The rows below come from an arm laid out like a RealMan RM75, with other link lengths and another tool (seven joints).
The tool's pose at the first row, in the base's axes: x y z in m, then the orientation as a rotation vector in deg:
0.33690, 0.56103, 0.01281, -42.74, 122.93, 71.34
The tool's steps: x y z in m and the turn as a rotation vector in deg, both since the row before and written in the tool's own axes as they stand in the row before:
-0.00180, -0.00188, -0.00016, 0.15, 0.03, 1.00
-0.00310, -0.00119, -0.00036, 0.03, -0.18, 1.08
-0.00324, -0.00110, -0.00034, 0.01, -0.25, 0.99
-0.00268, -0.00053, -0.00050, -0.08, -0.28, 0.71
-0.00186, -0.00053, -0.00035, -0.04, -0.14, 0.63
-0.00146, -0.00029, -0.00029, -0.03, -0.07, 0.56
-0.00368, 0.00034, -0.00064, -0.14, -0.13, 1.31
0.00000, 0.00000, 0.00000, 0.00, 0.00, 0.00
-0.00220, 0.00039, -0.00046, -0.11, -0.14, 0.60
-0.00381, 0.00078, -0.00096, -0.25, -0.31, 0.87
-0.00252, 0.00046, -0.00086, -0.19, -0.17, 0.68
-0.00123, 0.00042, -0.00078, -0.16, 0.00, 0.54
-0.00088, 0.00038, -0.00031, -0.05, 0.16, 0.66
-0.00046, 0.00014, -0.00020, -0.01, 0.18, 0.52
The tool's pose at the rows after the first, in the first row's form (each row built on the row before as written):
0.33943, 0.56044, 0.01302, -41.71, 123.65, 71.67
0.34238, 0.56018, 0.01457, -40.48, 124.18, 72.20
0.34539, 0.55997, 0.01621, -39.29, 124.59, 72.71
0.34761, 0.55973, 0.01786, -38.39, 124.75, 73.19
0.34926, 0.55947, 0.01889, -37.66, 124.99, 73.57
0.35048, 0.55930, 0.01977, -37.05, 125.25, 73.89
0.35291, 0.55939, 0.02262, -35.67, 125.84, 74.72
0.35291, 0.55939, 0.02262, -35.67, 125.84, 74.72
0.35427, 0.55943, 0.02445, -34.99, 126.02, 75.16
0.35656, 0.55937, 0.02774, -33.95, 126.14, 75.90
0.35809, 0.55907, 0.02995, -33.19, 126.29, 76.47
0.35866, 0.55868, 0.03130, -32.69, 126.51, 76.93
0.35908, 0.55865, 0.03222, -32.15, 126.98, 77.32
0.35933, 0.55857, 0.03267, -31.76, 127.41, 77.59

